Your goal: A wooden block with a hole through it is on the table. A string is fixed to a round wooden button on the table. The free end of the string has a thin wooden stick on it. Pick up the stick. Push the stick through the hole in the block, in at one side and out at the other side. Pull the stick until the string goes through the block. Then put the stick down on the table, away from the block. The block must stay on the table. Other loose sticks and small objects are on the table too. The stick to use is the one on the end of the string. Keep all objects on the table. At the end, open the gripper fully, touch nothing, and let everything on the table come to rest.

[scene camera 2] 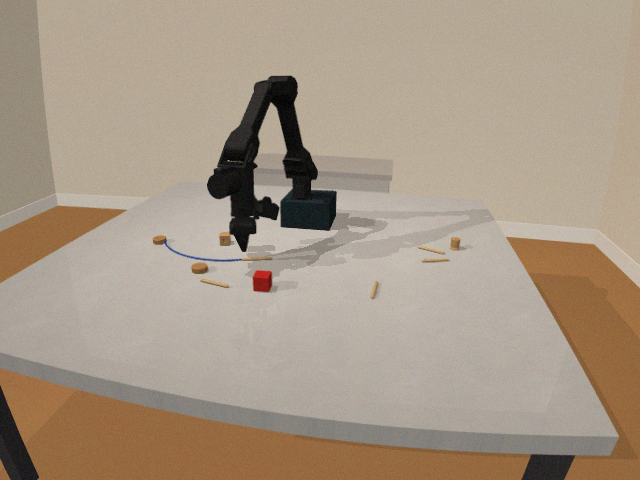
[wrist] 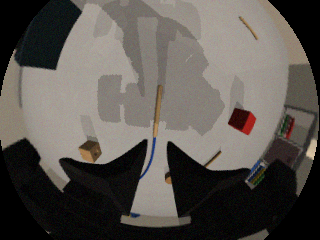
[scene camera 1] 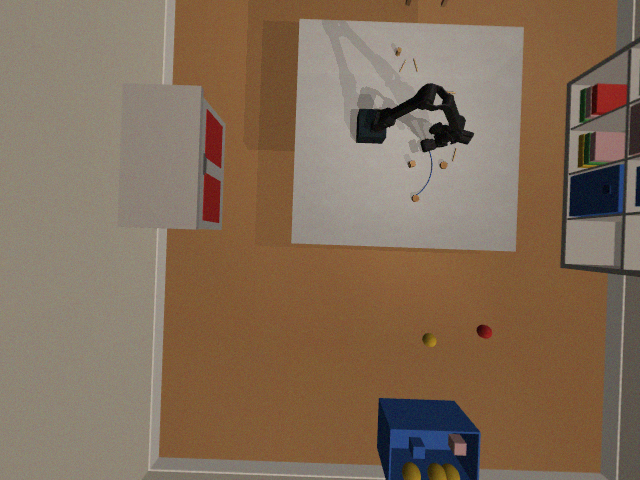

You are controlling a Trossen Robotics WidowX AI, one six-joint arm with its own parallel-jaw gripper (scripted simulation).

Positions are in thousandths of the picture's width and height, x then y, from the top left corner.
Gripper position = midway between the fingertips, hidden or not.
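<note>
I can see my gripper (scene camera 2: 382,520), and here it is again (wrist: 492,598), the same gripper of mine in the wrist view.
</note>
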